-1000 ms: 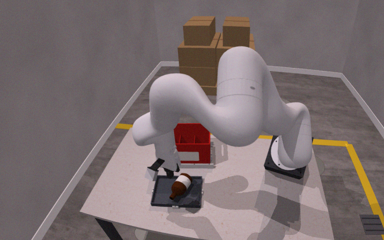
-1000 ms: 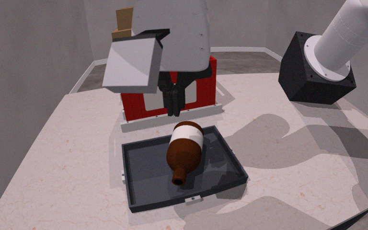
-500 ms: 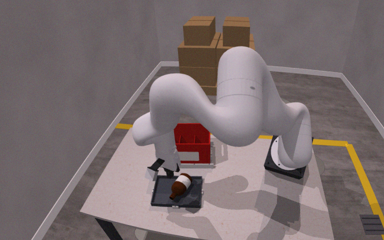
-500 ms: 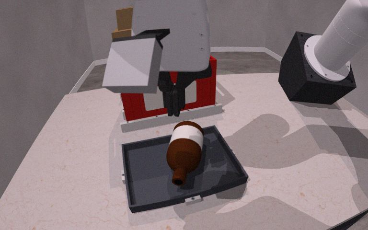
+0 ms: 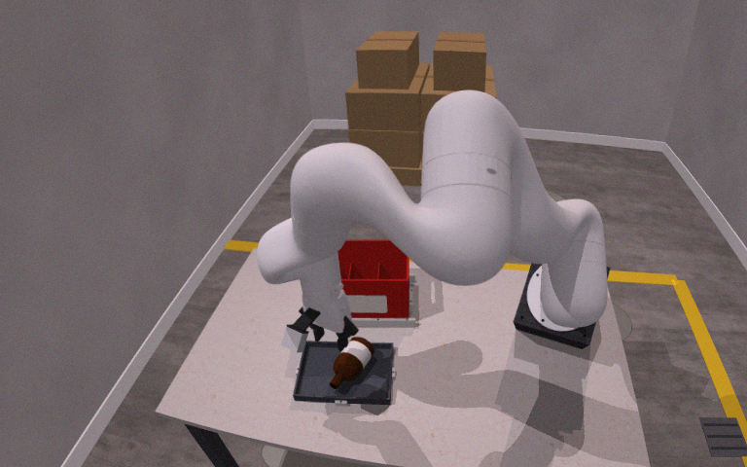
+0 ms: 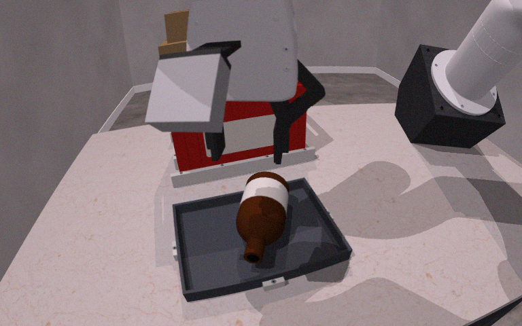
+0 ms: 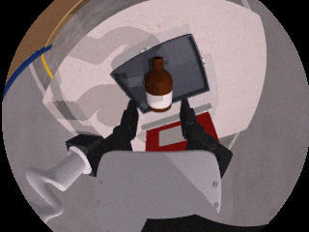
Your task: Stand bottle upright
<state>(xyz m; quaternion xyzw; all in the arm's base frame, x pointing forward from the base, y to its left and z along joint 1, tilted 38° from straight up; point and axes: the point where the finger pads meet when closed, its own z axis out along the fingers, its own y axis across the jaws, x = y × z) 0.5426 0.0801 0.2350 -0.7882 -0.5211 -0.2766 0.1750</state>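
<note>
The brown bottle is 160 mm below my hand, 50 mm to the right of it and 20 mm behind it. Also, from my hand: tray 190 mm below, 40 mm to the right; red crate 330 mm to the right, 120 mm below, 10 mm behind.
</note>
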